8 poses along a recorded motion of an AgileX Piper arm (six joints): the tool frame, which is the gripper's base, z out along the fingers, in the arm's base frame.
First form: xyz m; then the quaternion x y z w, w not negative.
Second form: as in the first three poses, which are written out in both.
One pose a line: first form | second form
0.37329 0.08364 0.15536 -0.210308 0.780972 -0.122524 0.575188 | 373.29 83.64 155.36 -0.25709 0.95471 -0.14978 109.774
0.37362 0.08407 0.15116 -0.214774 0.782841 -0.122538 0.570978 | 373.62 84.07 151.16 -0.26161 0.95356 -0.14926 110.363
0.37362 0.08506 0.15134 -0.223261 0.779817 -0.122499 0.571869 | 373.62 85.06 151.34 -0.27215 0.95060 -0.14933 110.239
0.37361 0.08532 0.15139 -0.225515 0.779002 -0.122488 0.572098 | 373.61 85.32 151.39 -0.27496 0.94979 -0.14934 110.207
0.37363 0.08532 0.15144 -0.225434 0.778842 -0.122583 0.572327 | 373.63 85.32 151.44 -0.27491 0.94978 -0.14949 110.175
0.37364 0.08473 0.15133 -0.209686 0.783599 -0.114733 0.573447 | 373.64 84.73 151.33 -0.25595 0.95649 -0.14005 110.018
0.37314 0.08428 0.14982 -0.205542 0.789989 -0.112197 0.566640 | 373.14 84.28 149.82 -0.24945 0.95877 -0.13617 110.967
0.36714 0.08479 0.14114 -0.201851 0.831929 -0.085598 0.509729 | 367.14 84.79 141.14 -0.23462 0.96698 -0.09949 118.708
